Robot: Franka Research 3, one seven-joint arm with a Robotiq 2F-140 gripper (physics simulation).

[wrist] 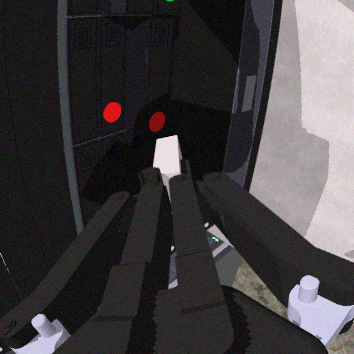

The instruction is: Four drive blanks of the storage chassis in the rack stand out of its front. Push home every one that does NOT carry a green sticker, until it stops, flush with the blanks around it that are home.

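The chassis front (84,95) is dark, with upright drive blanks in rows. One blank (112,70) carries a round red sticker (112,112) near its lower end. Another blank (161,60), to its right, carries a shaded red sticker (157,121). A bluish upright surface (136,65) shows between them; how far each blank stands out is hard to tell in the dark. Part of a green sticker (170,0) shows at the top edge. My gripper (170,152) is shut and empty, its pale tip just below the right red sticker in the view. Contact with a blank cannot be made out.
A grey upright rack edge (65,100) runs down the left of the blanks. A dark frame post with a pale plate (248,93) stands at the right, before a light wall (315,60). A grey device with a small green light (215,239) shows below, behind the fingers.
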